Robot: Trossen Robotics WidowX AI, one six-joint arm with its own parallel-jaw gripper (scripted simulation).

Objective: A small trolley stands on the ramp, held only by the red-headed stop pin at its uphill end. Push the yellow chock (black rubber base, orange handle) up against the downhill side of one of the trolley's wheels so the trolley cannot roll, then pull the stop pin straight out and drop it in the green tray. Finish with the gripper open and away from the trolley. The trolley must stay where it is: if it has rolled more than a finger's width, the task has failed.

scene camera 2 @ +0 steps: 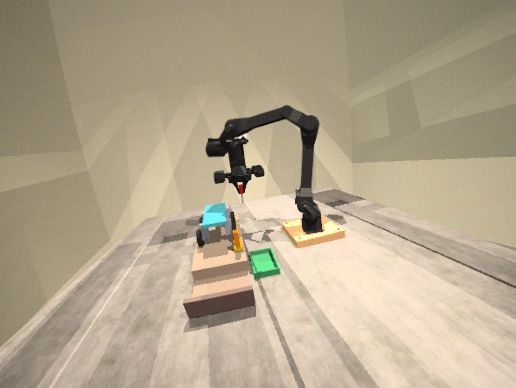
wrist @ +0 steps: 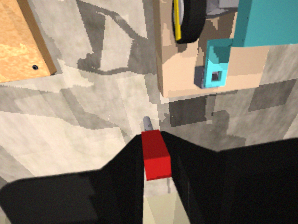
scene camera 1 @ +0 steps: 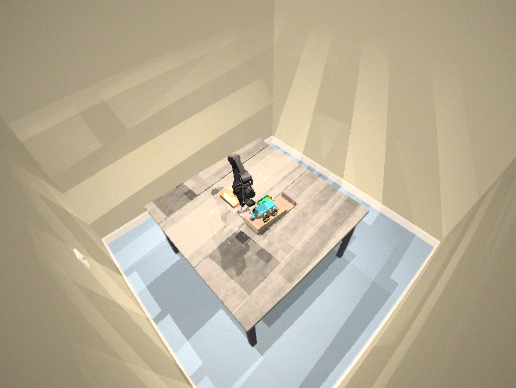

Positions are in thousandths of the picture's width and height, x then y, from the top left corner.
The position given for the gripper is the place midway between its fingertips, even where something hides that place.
The gripper (scene camera 2: 468,499) carries a red-headed stop pin (wrist: 529,730). Also in view: a trolley (scene camera 2: 418,555).
The gripper shows as well in the wrist view (wrist: 505,618).
